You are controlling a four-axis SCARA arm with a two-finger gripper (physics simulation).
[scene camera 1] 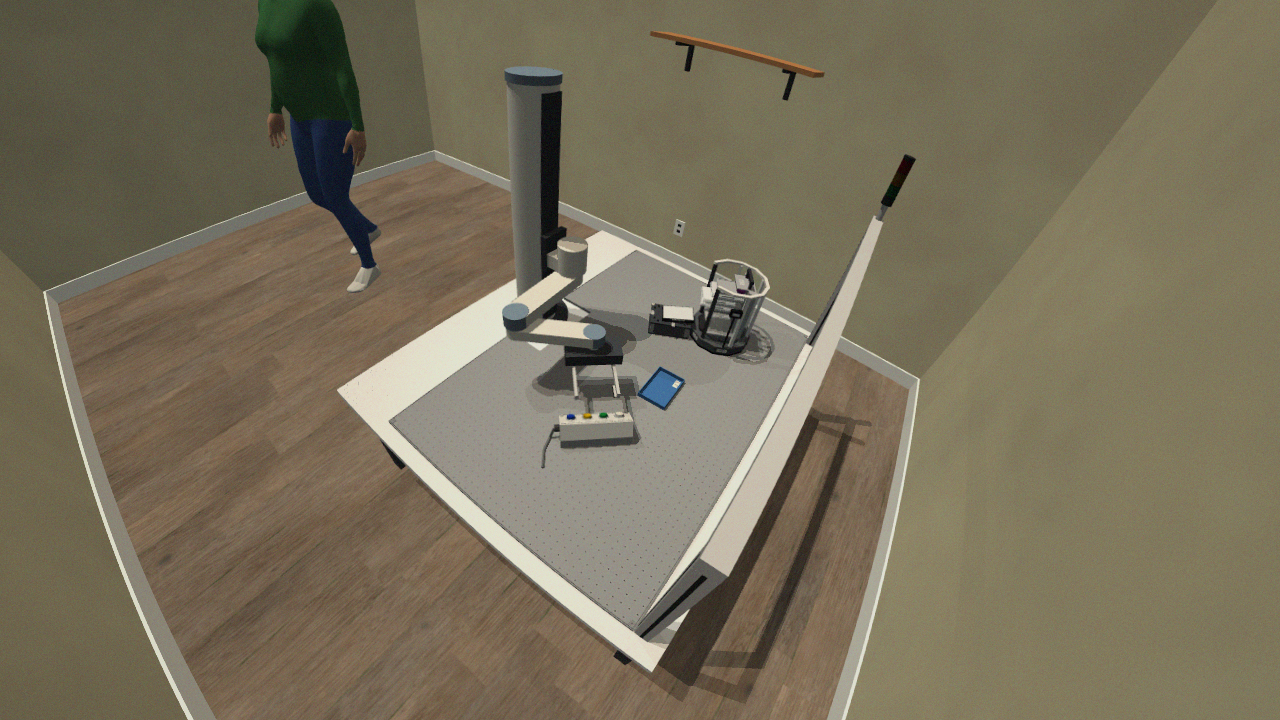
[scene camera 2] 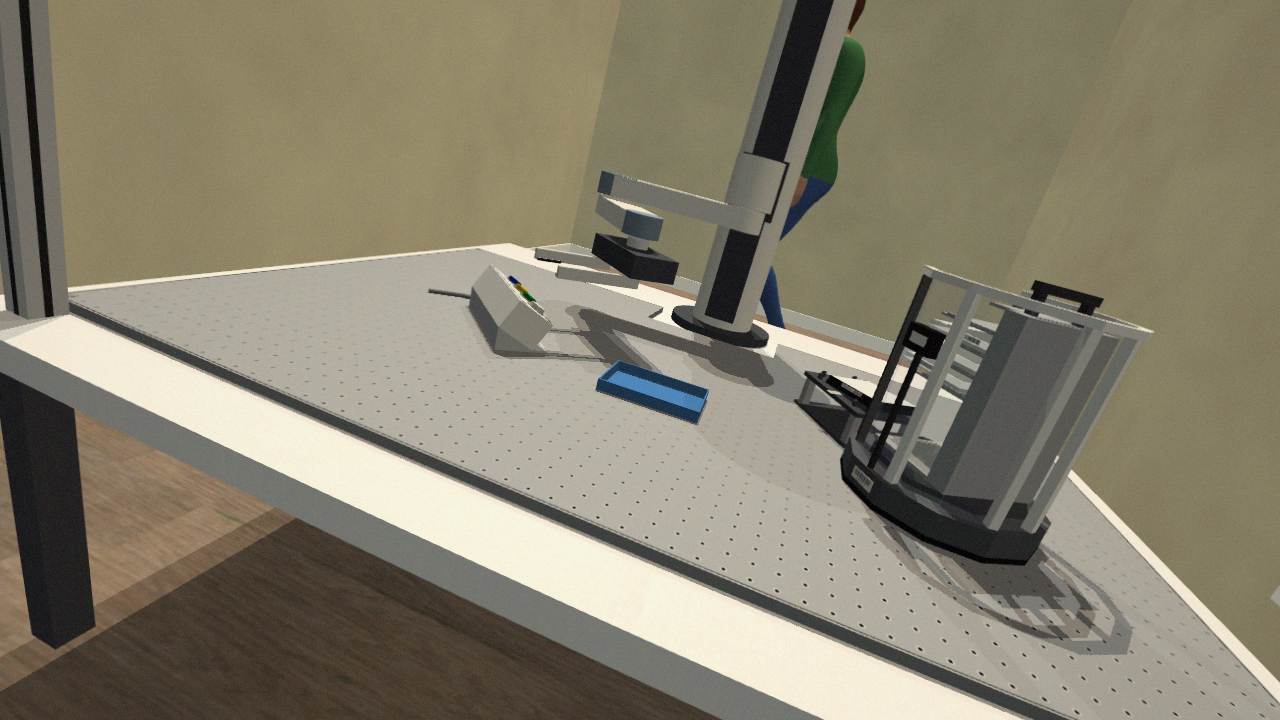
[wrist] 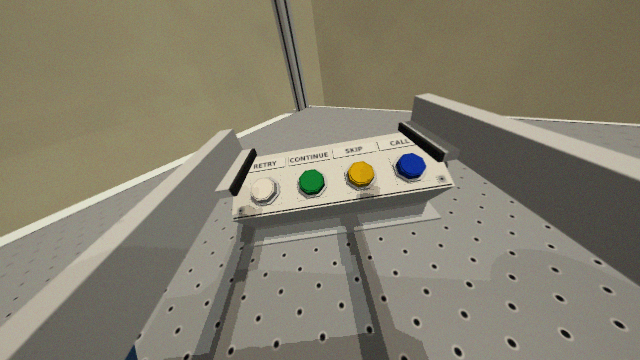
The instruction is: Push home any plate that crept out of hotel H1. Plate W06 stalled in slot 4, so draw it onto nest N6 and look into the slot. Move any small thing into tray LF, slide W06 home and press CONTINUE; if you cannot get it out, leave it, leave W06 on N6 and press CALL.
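My gripper is open and empty, level above the board, its fingertips pointing at the button box. In the wrist view the box shows between the fingers, with white RETRY, green CONTINUE, yellow SKIP and blue CALL buttons. Blue tray LF lies beside the box; its inside looks bare in scene view 2. A pale plate lies on the black nest beside hotel H1. Its label and the slot's inside cannot be made out.
The arm's column stands at the table's far side. A long upright panel runs along one table edge, with a signal tower at its end. A person in green is beyond the table. A cable leaves the button box.
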